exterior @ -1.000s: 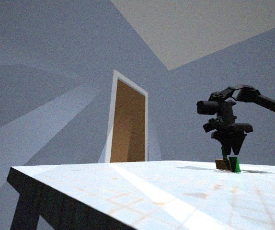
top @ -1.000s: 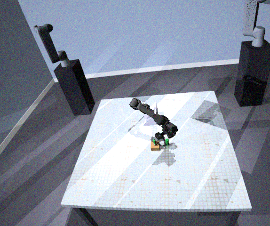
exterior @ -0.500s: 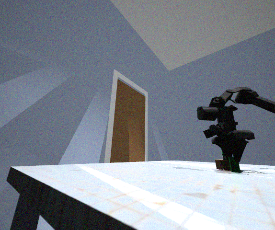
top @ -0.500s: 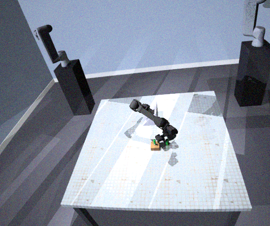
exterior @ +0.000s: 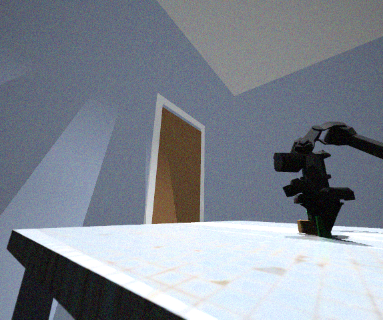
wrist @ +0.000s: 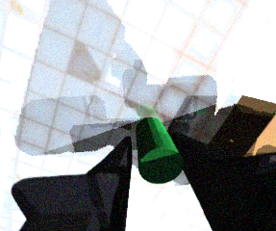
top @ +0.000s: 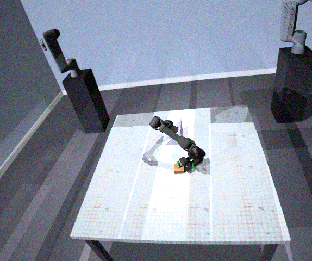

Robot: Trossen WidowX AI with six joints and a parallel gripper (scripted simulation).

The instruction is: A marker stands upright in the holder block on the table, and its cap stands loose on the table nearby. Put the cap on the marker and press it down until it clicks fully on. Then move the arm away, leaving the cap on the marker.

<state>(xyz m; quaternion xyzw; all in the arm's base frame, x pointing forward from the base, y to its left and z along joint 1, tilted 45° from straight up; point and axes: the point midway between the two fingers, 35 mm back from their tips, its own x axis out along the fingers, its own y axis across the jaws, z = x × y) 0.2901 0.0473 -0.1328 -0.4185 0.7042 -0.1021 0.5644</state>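
Right now the marker is 30 mm ahead of my gripper tip, 100 mm to the right of it and 60 mm above it. From my gripper tip the other things lie so: holder block (30 mm ahead, 100 mm to the right); then cap (10 mm above).
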